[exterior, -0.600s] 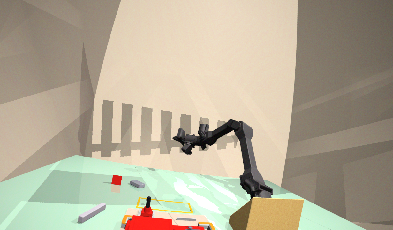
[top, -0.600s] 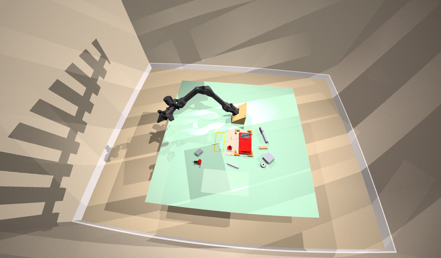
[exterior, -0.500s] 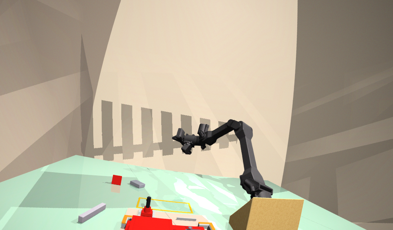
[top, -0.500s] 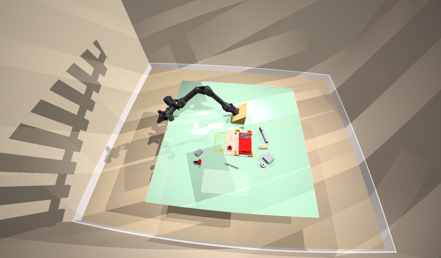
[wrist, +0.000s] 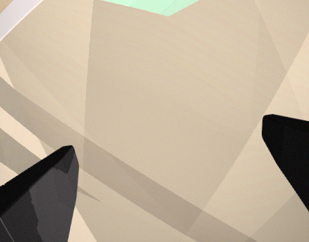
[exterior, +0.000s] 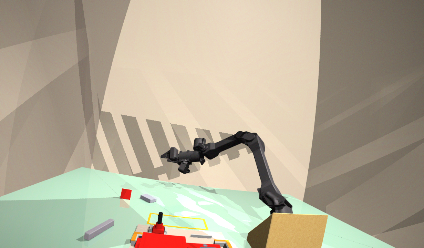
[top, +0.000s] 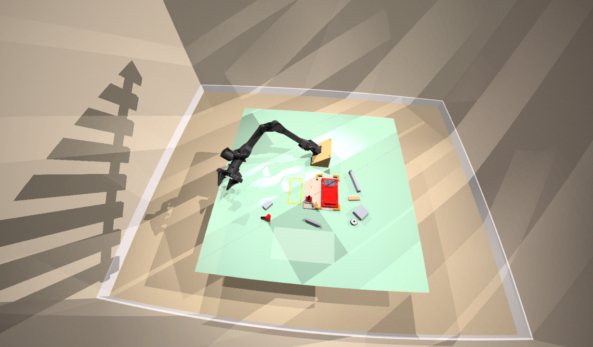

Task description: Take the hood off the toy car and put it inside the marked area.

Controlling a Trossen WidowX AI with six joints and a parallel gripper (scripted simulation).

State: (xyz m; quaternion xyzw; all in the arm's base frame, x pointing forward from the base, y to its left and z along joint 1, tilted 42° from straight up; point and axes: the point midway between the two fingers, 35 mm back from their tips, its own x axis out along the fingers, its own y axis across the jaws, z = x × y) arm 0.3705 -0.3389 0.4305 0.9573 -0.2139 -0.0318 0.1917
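Right now the red hood is 65 cm to the left of my gripper tip, 10 cm below it and 6 cm behind it. Also, from my gripper tip: white wheel (81 cm to the left, 13 cm below, 8 cm ahead).
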